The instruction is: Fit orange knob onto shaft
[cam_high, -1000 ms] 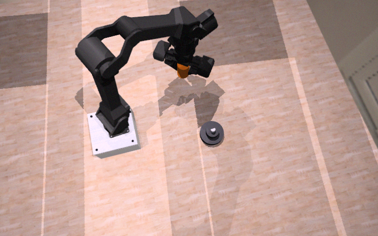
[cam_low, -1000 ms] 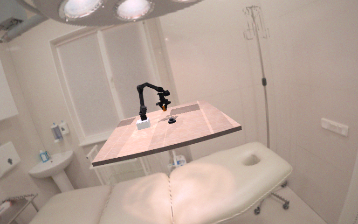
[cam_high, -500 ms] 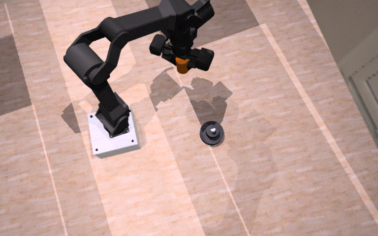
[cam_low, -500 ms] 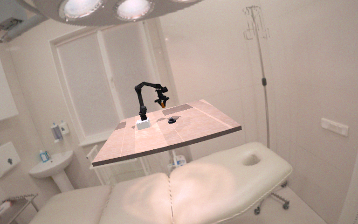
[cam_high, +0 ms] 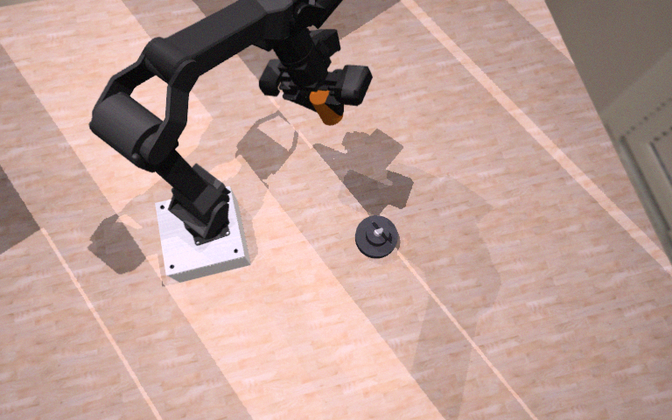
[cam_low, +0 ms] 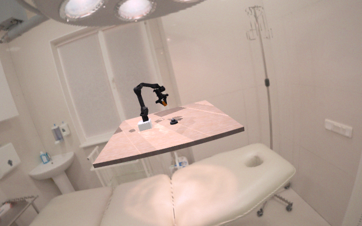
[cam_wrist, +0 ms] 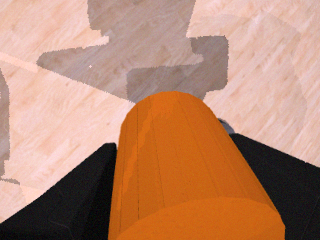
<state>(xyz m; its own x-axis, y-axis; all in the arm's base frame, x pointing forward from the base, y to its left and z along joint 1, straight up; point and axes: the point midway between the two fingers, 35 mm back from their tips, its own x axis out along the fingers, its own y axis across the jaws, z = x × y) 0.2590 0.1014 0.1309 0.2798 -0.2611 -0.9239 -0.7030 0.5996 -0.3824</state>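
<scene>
The orange knob is 10 mm behind my gripper tip, 10 mm to the left of it and 30 mm above it. Round my gripper tip: round pedestal (30 mm ahead, 200 mm to the right, 150 mm below).
</scene>
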